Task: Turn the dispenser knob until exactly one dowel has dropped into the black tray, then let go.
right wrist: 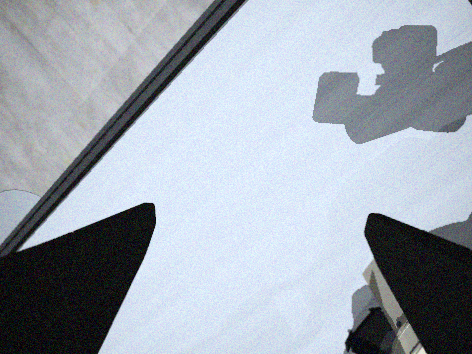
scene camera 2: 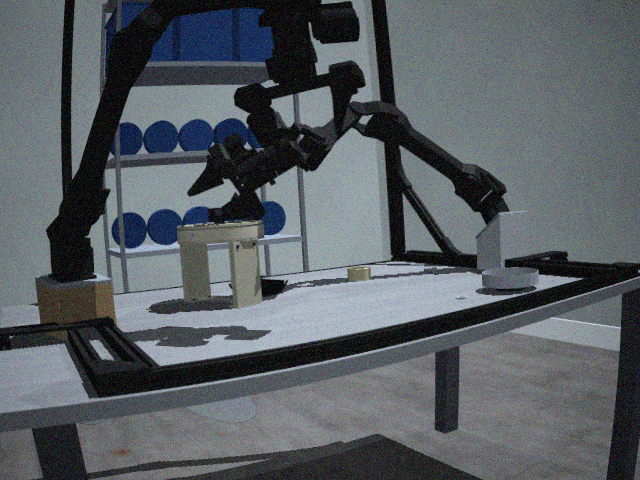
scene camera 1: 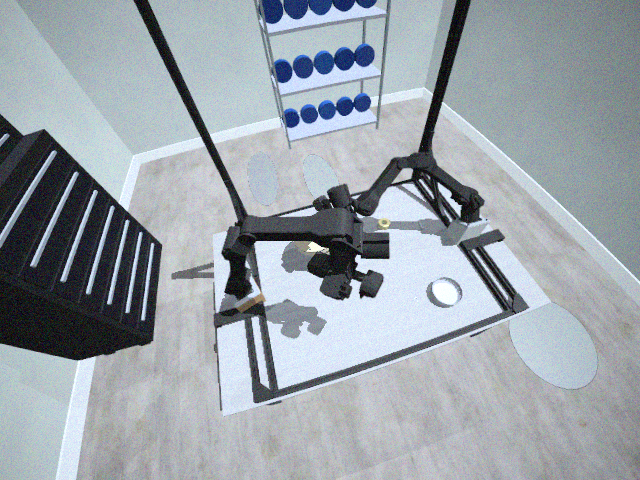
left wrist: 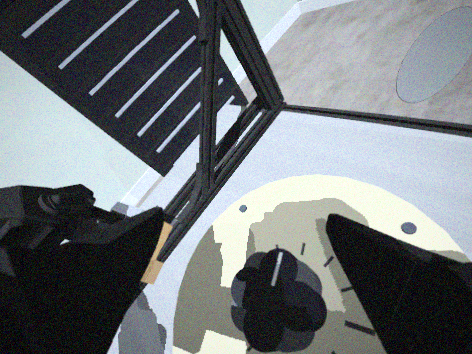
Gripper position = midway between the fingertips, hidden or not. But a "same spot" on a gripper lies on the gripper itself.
My right gripper shows in the right wrist view [260, 218], in scene camera 2 and in scene camera 1; in the left wrist view it is out of frame. The same spot on my right gripper: [scene camera 2: 259, 107] is [scene camera 1: 323, 277].
